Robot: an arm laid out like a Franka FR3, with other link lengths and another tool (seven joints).
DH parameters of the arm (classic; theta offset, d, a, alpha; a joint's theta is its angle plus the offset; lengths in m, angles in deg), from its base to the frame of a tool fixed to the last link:
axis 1: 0 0.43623 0 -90
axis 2: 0 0 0 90
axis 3: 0 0.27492 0.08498 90
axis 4: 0 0 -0.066 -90
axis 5: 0 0.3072 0 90
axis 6: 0 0 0.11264 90
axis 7: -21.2 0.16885 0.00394 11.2
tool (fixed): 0 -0.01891 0 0
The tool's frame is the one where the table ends.
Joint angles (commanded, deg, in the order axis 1, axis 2, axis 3, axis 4, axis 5, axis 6, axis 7), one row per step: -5.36, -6.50, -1.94, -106.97, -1.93, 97.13, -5.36; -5.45, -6.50, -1.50, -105.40, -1.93, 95.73, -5.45; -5.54, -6.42, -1.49, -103.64, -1.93, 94.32, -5.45; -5.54, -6.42, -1.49, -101.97, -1.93, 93.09, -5.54; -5.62, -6.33, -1.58, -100.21, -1.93, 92.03, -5.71; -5.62, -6.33, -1.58, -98.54, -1.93, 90.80, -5.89
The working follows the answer.
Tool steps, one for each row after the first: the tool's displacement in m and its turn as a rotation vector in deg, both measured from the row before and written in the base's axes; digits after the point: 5 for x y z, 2 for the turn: 0.00049, 0.00284, 0.00895, -0.07, -0.16, 0.39; 0.00037, -0.00085, 0.00963, -0.04, -0.27, -0.13; 0.00026, -0.00015, 0.00996, -0.05, -0.43, 0.05; 0.00069, -0.00163, 0.01019, -0.06, -0.60, -0.04; -0.00028, -0.00007, 0.00992, -0.05, -0.43, 0.14
Tool pose at each row, in the base's axes (x y z in m, rotation vector in deg; rounded; the steps above come from the unrounded poses): 0.47159, -0.06693, 0.57124, -167.03, -28.26, 8.28; 0.47208, -0.06410, 0.58019, -167.06, -28.86, 8.12; 0.47245, -0.06494, 0.58982, -167.19, -28.72, 7.73; 0.47271, -0.06509, 0.59978, -167.32, -28.86, 7.12; 0.47340, -0.06672, 0.60997, -167.51, -28.91, 6.25; 0.47313, -0.06678, 0.61989, -167.62, -29.18, 5.66

